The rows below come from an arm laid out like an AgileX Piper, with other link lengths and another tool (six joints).
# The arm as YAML. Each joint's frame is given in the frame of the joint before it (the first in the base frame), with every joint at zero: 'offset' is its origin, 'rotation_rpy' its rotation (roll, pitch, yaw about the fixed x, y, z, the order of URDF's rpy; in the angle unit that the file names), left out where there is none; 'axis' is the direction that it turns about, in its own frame. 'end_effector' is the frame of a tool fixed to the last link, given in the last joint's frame.
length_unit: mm
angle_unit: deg
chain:
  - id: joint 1
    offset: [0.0, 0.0, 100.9]
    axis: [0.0, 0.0, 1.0]
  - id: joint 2
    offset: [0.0, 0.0, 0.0]
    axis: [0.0, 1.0, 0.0]
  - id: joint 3
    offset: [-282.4, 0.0, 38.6]
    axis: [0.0, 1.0, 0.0]
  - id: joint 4
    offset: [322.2, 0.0, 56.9]
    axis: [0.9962, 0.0, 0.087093]
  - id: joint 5
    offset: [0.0, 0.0, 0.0]
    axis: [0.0, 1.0, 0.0]
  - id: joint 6
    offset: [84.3, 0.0, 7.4]
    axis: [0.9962, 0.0, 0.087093]
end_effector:
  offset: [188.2, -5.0, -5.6]
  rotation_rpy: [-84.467, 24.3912, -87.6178]
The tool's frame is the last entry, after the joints.
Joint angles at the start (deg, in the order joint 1, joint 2, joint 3, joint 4, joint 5, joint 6):
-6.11, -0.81, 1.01, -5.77, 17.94, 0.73
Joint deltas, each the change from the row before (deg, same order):
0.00, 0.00, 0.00, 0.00, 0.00, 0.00
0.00, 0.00, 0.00, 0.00, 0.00, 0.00
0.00, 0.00, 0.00, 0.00, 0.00, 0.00
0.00, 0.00, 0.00, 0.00, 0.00, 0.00
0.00, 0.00, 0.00, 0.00, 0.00, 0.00
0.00, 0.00, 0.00, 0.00, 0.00, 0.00
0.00, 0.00, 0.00, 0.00, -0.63, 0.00
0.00, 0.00, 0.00, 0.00, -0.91, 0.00
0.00, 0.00, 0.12, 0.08, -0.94, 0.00
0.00, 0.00, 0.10, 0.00, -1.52, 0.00
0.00, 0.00, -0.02, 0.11, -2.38, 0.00
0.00, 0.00, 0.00, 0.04, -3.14, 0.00
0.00, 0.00, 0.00, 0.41, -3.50, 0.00
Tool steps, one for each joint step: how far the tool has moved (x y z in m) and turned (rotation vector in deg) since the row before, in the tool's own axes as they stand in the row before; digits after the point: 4 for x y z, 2 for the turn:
0.0000, 0.0000, 0.0000, 0.00, 0.00, 0.00
0.0000, 0.0000, 0.0000, 0.00, 0.00, 0.00
0.0000, 0.0000, 0.0000, 0.00, 0.00, 0.00
0.0000, 0.0000, 0.0000, 0.00, 0.00, 0.00
0.0000, 0.0000, 0.0000, 0.00, 0.00, 0.00
0.0000, 0.0000, 0.0000, 0.00, 0.00, 0.00
-0.0013, -0.0027, 0.0002, 0.57, -0.27, 0.00
-0.0018, -0.0039, 0.0003, 0.82, -0.39, 0.00
-0.0016, -0.0028, 0.0005, 0.73, -0.38, 0.07
-0.0027, -0.0056, 0.0007, 1.28, -0.61, 0.00
-0.0050, -0.0103, 0.0007, 2.16, -1.04, 0.10
-0.0064, -0.0135, 0.0008, 2.84, -1.34, 0.03
-0.0074, -0.0149, 0.0009, 3.15, -1.53, 0.40

